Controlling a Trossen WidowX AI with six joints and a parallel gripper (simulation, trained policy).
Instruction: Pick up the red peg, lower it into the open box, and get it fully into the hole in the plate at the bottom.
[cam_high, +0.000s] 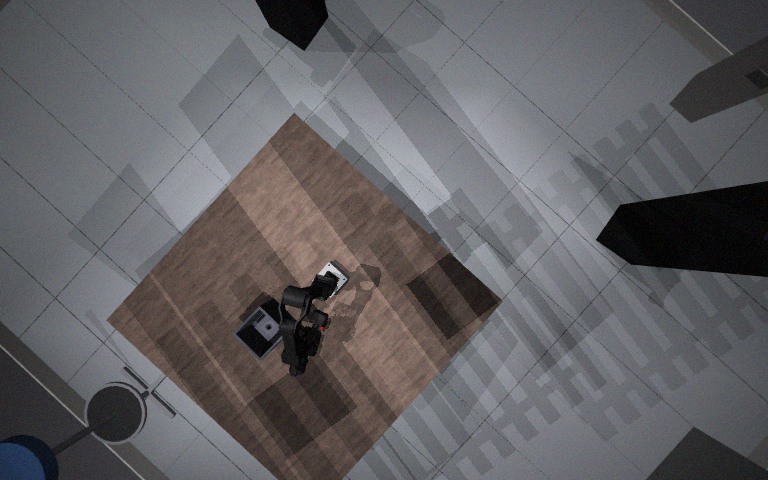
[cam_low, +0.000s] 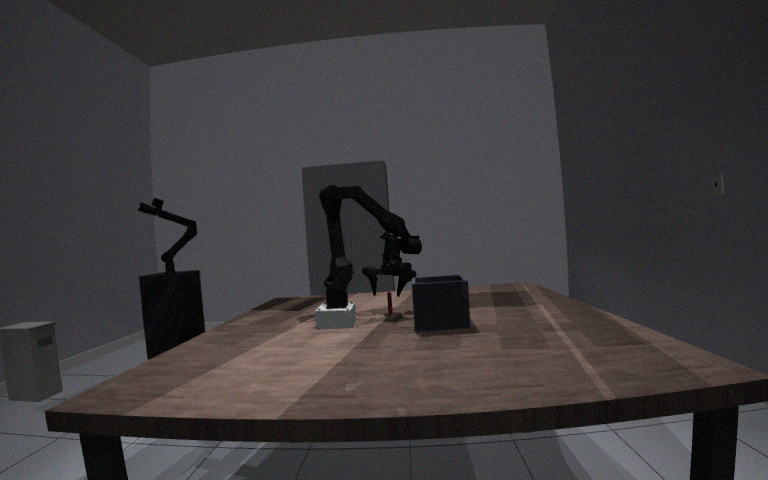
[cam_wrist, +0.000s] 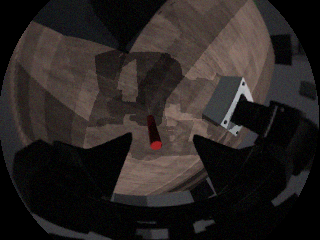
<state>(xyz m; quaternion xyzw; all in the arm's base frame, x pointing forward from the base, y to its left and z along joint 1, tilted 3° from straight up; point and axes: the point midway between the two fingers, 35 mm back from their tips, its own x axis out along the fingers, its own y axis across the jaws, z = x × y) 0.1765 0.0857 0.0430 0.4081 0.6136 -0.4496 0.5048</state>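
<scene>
Now: the red peg 30 mm below my gripper tip, 10 mm to the left of it and 10 mm ahead of it.
</scene>
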